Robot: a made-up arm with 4 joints.
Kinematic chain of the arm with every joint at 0, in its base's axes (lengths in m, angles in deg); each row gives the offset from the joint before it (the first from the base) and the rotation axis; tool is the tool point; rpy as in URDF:
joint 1: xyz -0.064 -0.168 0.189 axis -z
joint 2: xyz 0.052 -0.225 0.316 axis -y
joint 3: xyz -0.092 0.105 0 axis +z
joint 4: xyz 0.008 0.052 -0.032 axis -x
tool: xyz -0.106 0.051 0.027 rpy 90 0 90
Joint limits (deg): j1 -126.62..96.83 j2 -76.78..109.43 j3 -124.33..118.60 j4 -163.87..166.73
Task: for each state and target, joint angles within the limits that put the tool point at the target. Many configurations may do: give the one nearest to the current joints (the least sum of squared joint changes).
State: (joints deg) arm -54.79 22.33 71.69 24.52
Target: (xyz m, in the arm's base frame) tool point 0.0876 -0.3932 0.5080
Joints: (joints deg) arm -62.08 -10.02 102.50 24.29
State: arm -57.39 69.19 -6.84 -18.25
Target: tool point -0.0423 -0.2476 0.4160
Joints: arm -95.12 40.82 -19.23 -35.82
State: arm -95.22 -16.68 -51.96 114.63
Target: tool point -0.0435 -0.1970 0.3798
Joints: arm -101.80 19.56 -47.44 120.08
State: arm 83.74 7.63 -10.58 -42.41
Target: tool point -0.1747 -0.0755 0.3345
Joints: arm 91.11 54.09 37.65 -27.10
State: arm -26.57 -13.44 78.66 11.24
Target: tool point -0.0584 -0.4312 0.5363
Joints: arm -34.35 -14.16 91.33 13.41
